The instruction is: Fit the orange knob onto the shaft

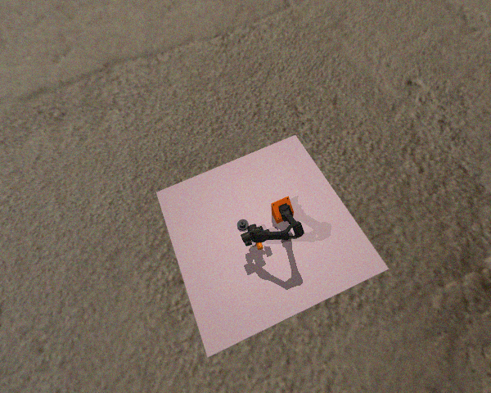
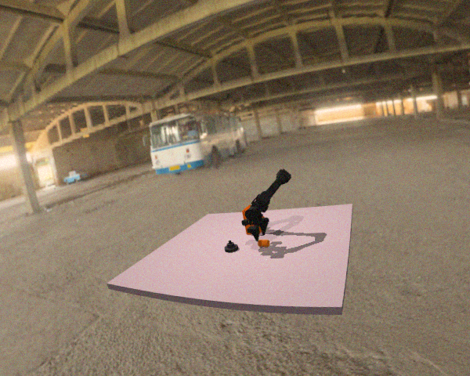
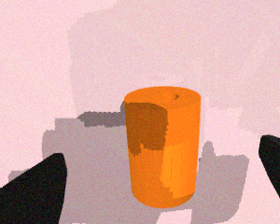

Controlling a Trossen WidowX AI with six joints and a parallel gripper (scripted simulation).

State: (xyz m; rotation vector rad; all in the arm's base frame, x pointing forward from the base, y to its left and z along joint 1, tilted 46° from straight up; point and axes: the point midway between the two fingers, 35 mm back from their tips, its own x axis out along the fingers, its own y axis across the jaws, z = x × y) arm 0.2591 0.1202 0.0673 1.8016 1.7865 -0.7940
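Now: gripper tip 10 mm to the right of the orange knob and 30 mm above it. From my gripper tip the other things lie so: round pedestal (50 mm ahead, 180 mm to the right, 20 mm below).
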